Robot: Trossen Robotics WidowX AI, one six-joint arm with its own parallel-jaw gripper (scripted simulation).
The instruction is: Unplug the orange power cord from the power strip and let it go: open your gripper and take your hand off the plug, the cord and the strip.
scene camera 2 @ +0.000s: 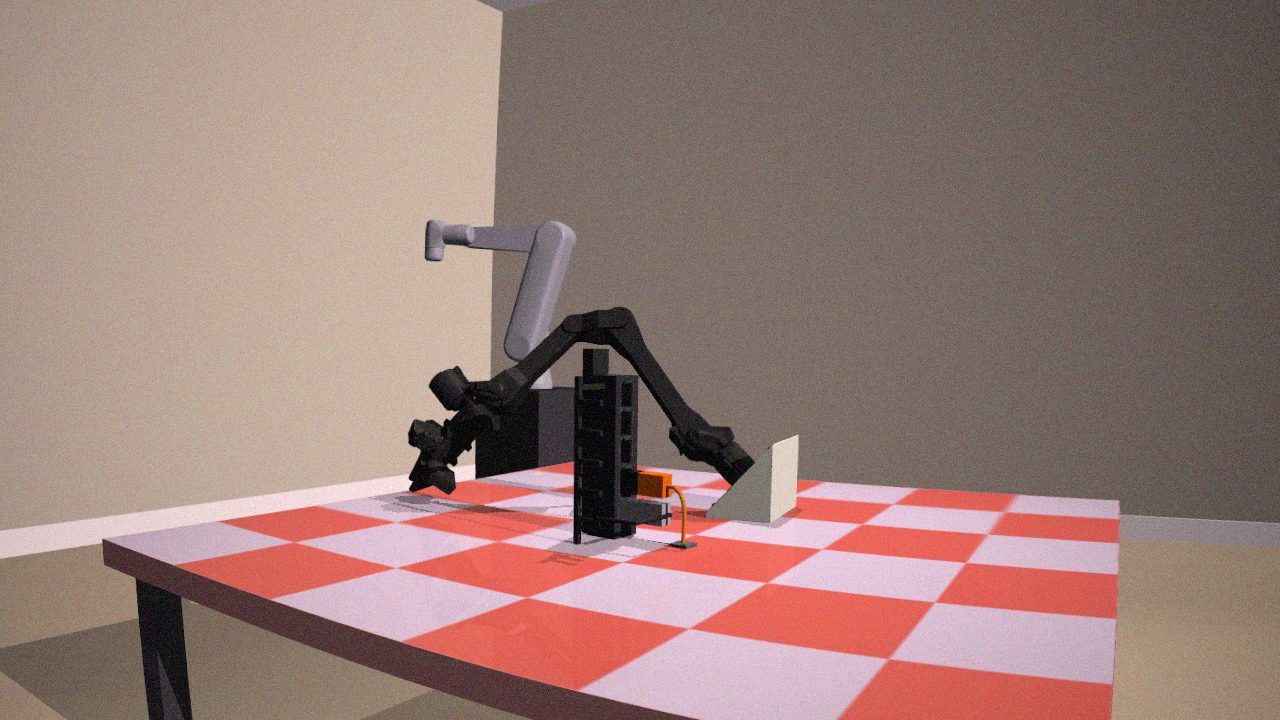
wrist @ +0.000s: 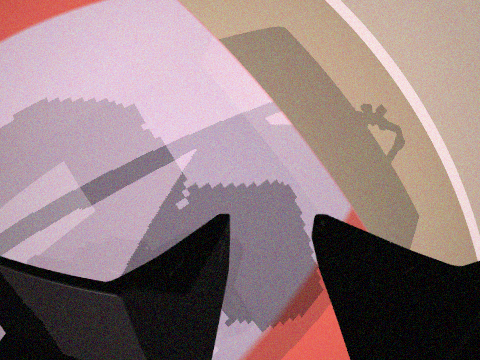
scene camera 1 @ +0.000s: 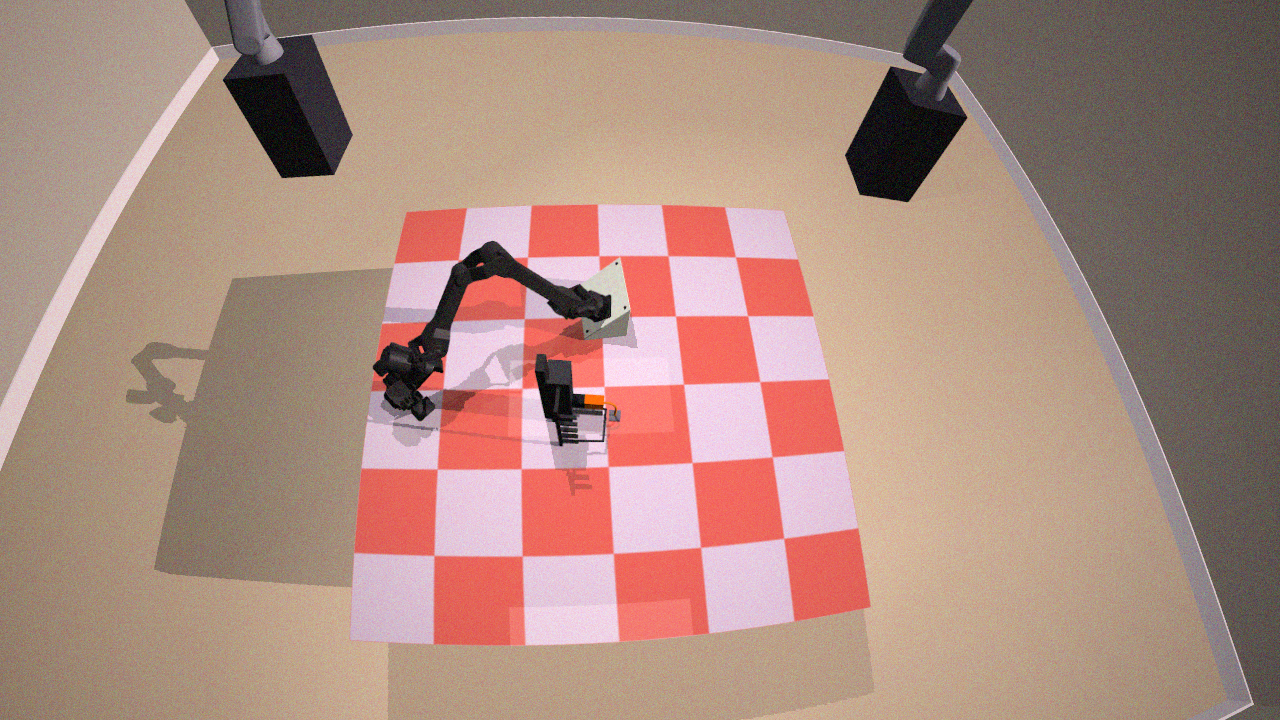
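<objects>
Scene camera 2 and the wrist view both show my gripper, at the same spot on it: (scene camera 2: 416, 475) and (wrist: 324, 253). My gripper is also visible in scene camera 1 (391, 402). On a black power strip, (scene camera 2: 596, 445) and (scene camera 1: 554, 401) are the same spot.
</objects>
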